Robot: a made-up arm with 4 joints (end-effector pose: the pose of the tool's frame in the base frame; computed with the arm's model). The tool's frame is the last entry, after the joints.
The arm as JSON. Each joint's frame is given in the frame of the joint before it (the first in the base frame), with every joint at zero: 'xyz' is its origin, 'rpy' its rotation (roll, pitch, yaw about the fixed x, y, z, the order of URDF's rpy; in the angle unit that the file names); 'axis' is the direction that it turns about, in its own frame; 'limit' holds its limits. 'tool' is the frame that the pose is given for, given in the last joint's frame.
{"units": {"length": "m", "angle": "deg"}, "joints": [
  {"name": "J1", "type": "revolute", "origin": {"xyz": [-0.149, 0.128, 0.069], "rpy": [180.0, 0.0, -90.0]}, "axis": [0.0, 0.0, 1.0], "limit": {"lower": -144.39, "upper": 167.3}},
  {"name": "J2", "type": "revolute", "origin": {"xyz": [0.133, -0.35, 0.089], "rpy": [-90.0, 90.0, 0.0]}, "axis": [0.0, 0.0, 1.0], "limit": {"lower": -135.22, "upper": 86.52}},
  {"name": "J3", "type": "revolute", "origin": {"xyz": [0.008, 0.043, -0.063], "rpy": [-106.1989, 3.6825, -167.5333]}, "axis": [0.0, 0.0, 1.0], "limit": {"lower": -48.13, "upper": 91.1}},
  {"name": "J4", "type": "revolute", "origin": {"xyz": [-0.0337, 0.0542, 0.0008], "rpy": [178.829, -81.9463, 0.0]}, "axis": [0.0, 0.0, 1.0], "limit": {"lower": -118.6, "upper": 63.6}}
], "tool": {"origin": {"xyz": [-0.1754, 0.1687, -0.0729], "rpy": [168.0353, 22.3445, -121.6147]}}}
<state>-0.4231 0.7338 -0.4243 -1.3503</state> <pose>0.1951 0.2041 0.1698 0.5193 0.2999 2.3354</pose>
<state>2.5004 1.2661 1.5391 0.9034</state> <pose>-0.3296 0.0136 -0.2317 -1.5056 -0.5303 -0.6607</pose>
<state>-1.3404 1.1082 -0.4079 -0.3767</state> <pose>-0.1570 0.4159 -0.0678 -0.6539 0.8743 2.0906</pose>
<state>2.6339 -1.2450 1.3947 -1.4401</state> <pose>-0.5143 0.0527 -0.1959 -2.2661 -0.3480 -0.1640</pose>
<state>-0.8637 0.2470 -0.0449 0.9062</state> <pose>-0.0131 0.5812 -0.0108 -0.5827 -0.3545 0.9226</pose>
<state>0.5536 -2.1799 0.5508 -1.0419</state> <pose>-0.0029 -0.0795 -0.0963 2.9695 -0.5762 -2.8120</pose>
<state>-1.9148 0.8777 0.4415 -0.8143</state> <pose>-0.0992 0.3666 0.0207 -0.3722 0.4949 -2.4446</pose>
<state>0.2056 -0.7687 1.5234 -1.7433</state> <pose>0.1853 -0.1986 -0.1732 -1.8900 0.2928 2.0845</pose>
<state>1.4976 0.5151 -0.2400 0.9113</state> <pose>0.0579 -0.3167 -0.1164 -0.9092 -0.1875 -1.4648</pose>
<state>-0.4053 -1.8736 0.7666 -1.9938</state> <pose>0.2841 0.1374 -0.2303 -2.3178 -0.2208 -2.9789</pose>
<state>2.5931 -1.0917 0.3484 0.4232</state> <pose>-0.4301 0.0588 0.2383 1.1203 -0.7261 -3.1127</pose>
